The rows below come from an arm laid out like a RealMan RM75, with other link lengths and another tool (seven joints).
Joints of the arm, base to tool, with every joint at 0 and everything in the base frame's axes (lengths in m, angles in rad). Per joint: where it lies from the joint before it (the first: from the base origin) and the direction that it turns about. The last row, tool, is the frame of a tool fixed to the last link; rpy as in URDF.
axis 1: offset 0 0 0.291 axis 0 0 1
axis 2: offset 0 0 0 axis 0 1 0
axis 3: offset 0 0 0.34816 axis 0 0 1
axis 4: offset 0 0 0 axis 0 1 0
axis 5: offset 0 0 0.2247 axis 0 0 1
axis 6: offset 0 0 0 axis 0 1 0
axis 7: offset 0 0 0.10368 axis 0 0 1
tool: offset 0.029 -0.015 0.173 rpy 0.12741 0 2.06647
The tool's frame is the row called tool.
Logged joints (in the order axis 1, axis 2, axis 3, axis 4, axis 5, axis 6, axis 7), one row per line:
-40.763 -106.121 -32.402 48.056 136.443 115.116 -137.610
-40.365 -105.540 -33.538 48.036 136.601 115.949 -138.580
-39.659 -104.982 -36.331 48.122 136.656 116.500 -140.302
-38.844 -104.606 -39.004 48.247 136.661 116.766 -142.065
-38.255 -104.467 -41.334 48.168 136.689 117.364 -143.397
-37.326 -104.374 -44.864 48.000 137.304 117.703 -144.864
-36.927 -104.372 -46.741 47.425 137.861 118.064 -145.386
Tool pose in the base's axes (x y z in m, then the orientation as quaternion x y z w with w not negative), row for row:
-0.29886 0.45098 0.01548 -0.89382 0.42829 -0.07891 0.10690
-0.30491 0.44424 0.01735 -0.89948 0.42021 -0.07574 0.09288
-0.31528 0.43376 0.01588 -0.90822 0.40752 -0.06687 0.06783
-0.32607 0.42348 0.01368 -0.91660 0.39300 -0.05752 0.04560
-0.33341 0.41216 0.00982 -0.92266 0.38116 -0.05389 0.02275
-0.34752 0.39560 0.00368 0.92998 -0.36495 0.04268 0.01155
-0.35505 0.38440 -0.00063 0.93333 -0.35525 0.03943 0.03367
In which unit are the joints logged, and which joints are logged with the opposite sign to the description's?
The joints are logged in degrees. Opposite sign: axis 3.
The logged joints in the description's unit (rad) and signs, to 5 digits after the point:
-0.71145 -1.85216 0.56552 0.83874 2.38138 2.00915 -2.40175
-0.70450 -1.84202 0.58535 0.83839 2.38414 2.02369 -2.41868
-0.69218 -1.83228 0.63410 0.83989 2.38510 2.03331 -2.44873
-0.67796 -1.82572 0.68075 0.84207 2.38518 2.03795 -2.47950
-0.66768 -1.82329 0.72141 0.84069 2.38567 2.04839 -2.50275
-0.65146 -1.82167 0.78302 0.83776 2.39641 2.05430 -2.52835
-0.64450 -1.82164 0.81578 0.82772 2.40613 2.06061 -2.53746

